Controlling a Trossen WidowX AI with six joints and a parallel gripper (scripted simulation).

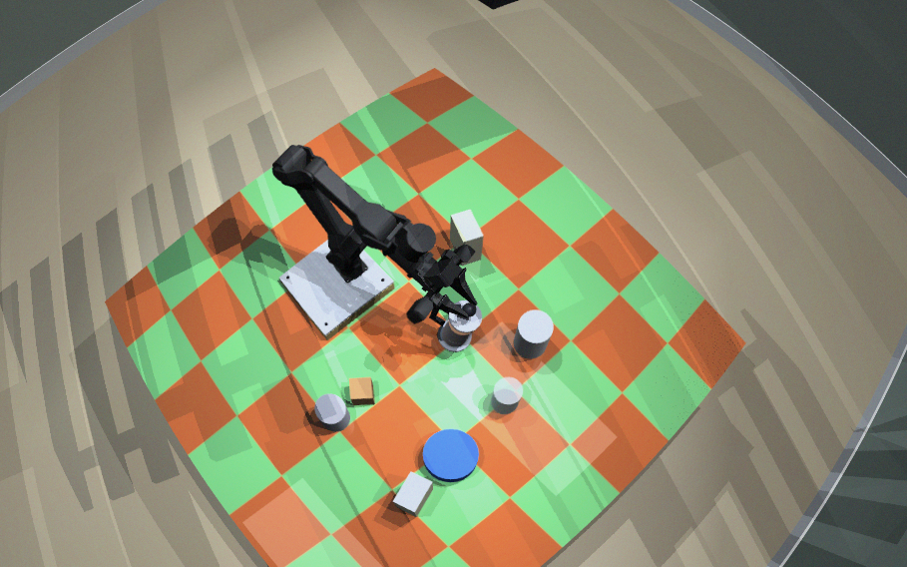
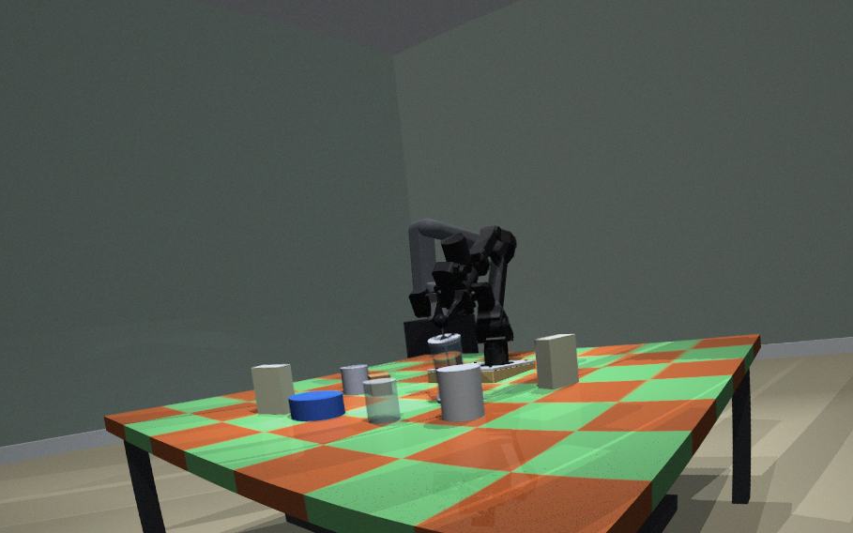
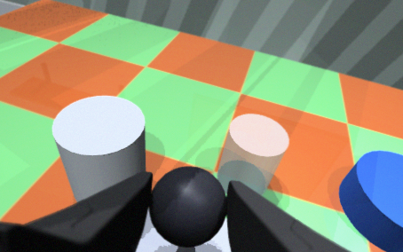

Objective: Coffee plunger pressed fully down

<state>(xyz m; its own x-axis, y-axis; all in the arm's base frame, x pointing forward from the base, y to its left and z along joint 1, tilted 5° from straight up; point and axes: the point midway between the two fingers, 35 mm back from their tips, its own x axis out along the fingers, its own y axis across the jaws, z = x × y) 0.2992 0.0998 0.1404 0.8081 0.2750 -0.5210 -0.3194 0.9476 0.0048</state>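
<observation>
My gripper tip is now 90 mm above the glass coffee press, 40 mm past it and 10 mm to the left of it. From my gripper tip the other things lie so: blue disc 200 mm to the right, 190 mm ahead, 160 mm below; grey cylinder 360 mm to the right, 140 mm below, 40 mm behind.
</observation>
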